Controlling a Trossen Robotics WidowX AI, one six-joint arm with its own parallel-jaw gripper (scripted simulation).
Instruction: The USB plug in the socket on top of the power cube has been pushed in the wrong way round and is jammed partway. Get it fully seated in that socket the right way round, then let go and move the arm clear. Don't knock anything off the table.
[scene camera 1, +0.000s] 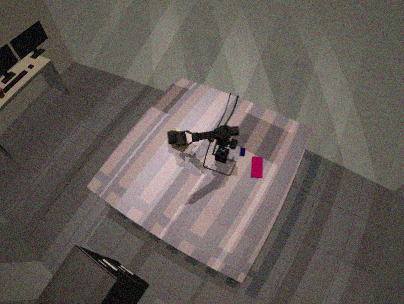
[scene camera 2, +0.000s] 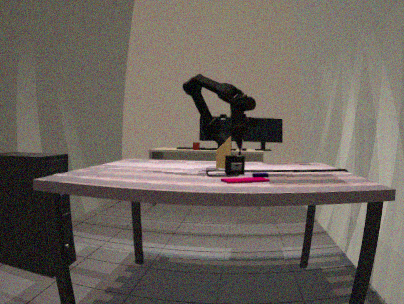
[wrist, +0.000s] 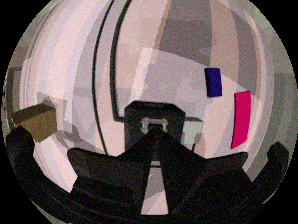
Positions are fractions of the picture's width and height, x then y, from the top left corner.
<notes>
I see my gripper (wrist: 0.53, 0.60) and a magenta flat block (wrist: 0.81, 0.45).
</notes>
